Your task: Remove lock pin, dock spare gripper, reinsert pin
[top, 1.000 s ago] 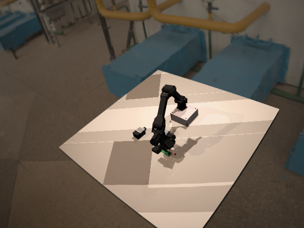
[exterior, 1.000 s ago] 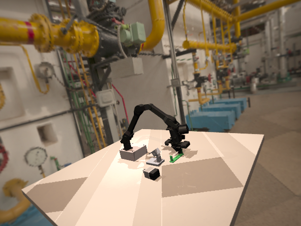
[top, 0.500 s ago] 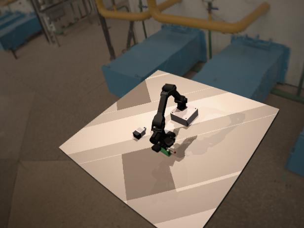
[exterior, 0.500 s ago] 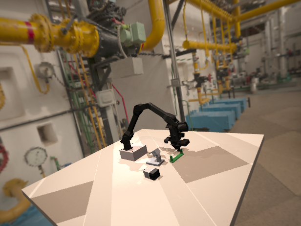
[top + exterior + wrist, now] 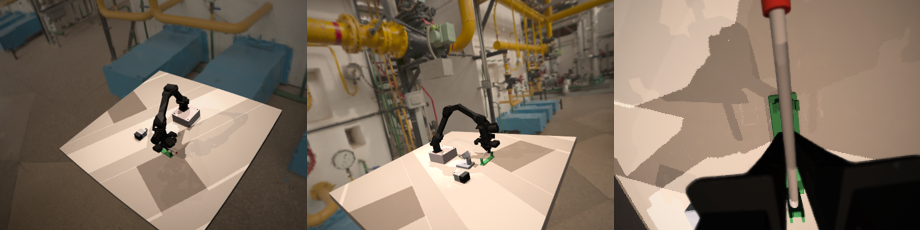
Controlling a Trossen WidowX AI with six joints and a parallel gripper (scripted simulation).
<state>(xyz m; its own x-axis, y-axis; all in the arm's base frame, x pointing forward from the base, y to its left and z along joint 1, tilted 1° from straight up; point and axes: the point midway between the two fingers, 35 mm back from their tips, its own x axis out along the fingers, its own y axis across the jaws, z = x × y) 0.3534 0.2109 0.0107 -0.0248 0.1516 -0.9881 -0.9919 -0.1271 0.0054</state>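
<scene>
Now: gripper tip 10 mm short of the green cradle, 30 mm to the left of it and 20 mm above it. From my gripper tip the other things lie so: grey mount 70 mm behind, 160 mm to the right, 10 mm above; spare gripper 20 mm ahead, 290 mm to the right, 20 mm below.
</scene>
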